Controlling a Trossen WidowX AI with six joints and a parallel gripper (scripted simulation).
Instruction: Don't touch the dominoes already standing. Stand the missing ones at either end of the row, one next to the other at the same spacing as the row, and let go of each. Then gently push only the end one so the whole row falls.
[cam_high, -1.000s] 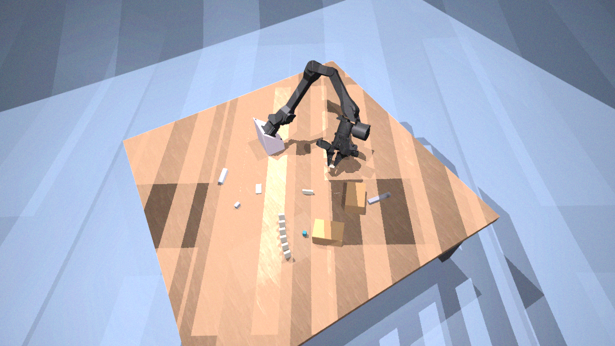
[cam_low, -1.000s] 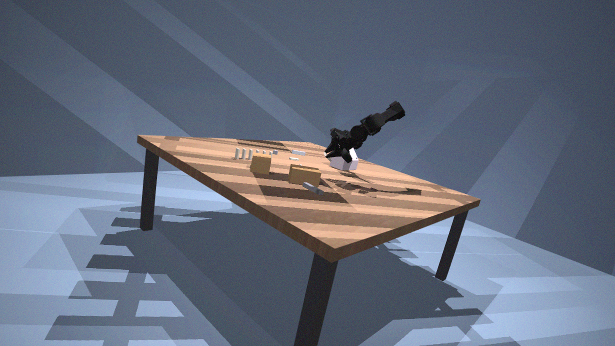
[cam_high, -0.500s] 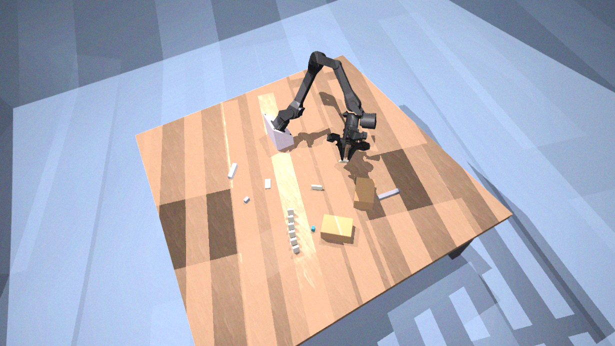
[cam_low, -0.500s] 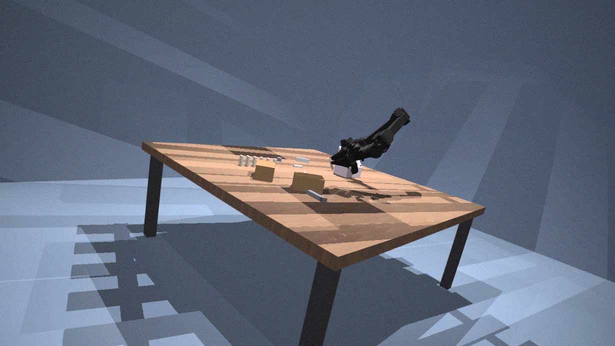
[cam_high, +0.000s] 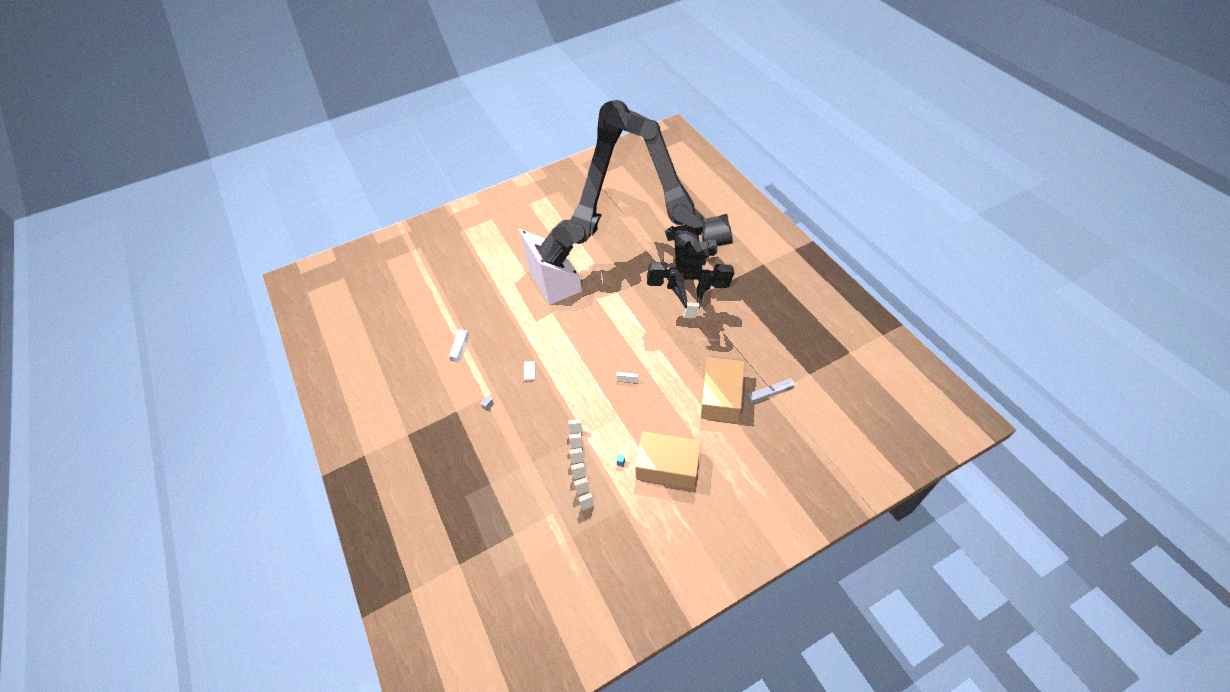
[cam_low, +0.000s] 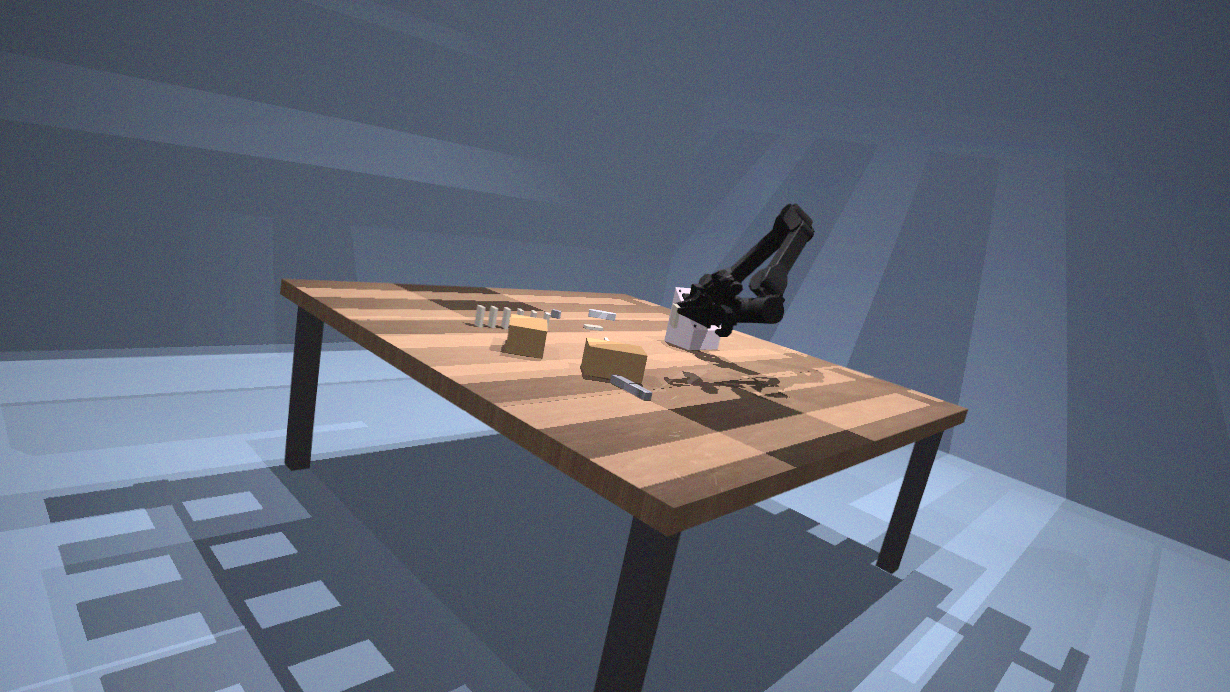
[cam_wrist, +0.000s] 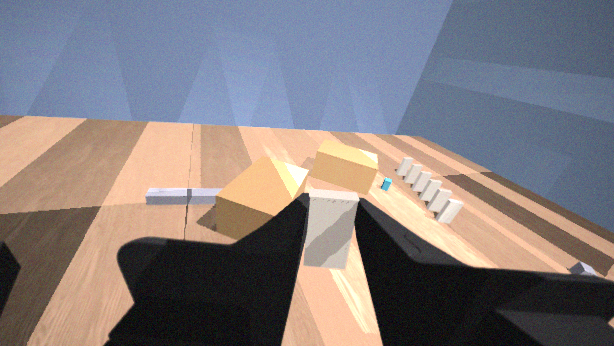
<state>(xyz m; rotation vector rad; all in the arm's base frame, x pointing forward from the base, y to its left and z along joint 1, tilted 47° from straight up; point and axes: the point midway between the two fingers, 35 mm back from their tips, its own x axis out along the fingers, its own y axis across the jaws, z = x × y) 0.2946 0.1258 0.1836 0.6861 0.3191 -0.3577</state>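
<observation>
My gripper tip is 19 cm short of the teal cube, 28 cm to the left of it and 14 cm above it. Round my gripper tip: grey cube: 8 cm behind, 48 cm to the right, 14 cm below.
</observation>
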